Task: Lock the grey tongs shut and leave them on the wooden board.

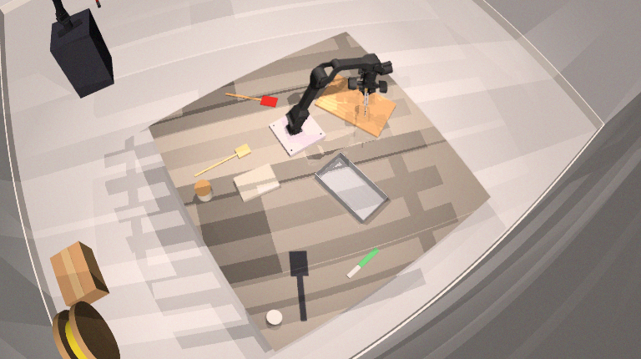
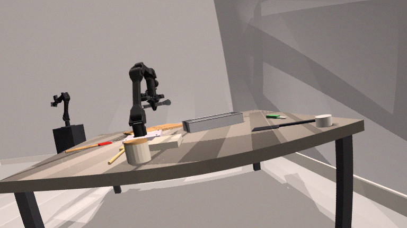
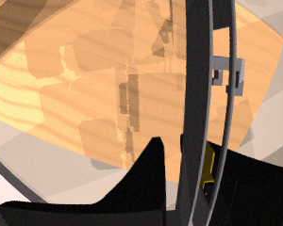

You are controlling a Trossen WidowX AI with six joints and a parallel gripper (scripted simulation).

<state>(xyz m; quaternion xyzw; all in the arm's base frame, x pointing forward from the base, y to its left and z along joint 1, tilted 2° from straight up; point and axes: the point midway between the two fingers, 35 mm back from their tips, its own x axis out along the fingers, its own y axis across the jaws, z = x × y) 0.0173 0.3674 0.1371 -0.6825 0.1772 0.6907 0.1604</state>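
My gripper tip is 4 cm past the wooden board, 1 cm to the left of it and 12 cm above it. Round my gripper tip: white slab: 18 cm ahead, 63 cm to the right, 12 cm below; then grey roasting tin: 37 cm ahead, 25 cm to the right, 10 cm below; then red spatula: 27 cm behind, 47 cm to the right, 12 cm below.
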